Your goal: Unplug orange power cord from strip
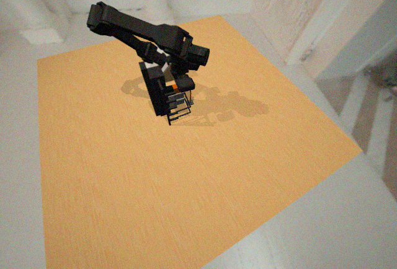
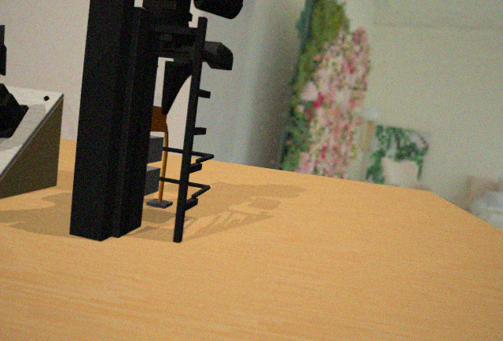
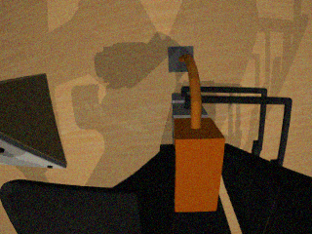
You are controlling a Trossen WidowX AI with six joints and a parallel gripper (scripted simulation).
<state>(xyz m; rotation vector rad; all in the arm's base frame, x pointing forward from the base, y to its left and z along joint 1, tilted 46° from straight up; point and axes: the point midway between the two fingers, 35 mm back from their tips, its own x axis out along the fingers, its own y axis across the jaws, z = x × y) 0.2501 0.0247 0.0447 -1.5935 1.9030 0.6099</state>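
My gripper tip is now 3 cm to the left of the orange plug. Also, from my gripper tip: grey base: 1 cm ahead, 5 cm to the left, 14 cm below; then black upright block: 2 cm behind, 13 cm to the right, 1 cm above.
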